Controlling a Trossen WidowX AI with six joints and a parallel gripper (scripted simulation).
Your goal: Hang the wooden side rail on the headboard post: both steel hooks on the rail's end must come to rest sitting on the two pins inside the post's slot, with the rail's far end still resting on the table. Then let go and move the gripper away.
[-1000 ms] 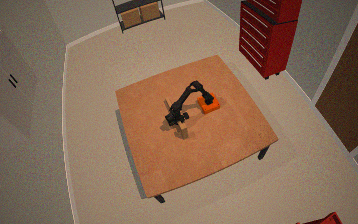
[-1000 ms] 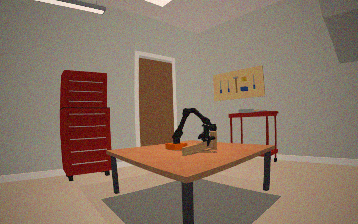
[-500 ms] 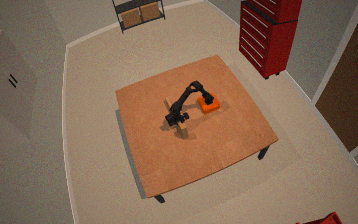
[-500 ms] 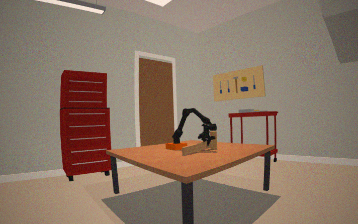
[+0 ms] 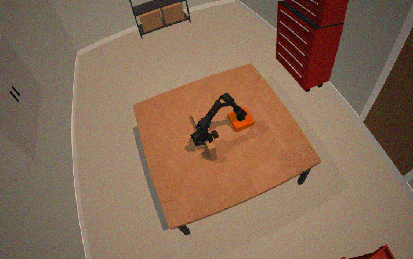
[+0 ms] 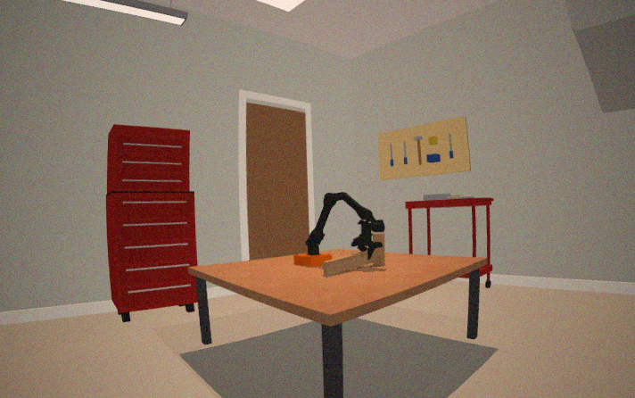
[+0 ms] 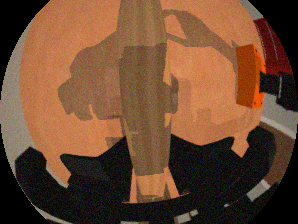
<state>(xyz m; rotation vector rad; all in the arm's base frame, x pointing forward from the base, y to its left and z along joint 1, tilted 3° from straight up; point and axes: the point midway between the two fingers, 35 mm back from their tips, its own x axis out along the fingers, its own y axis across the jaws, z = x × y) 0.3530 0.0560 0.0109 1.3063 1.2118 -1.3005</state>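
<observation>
Right now my gripper tip is 110 mm to the right of the headboard post, 40 mm below it and 10 mm short of it.
</observation>
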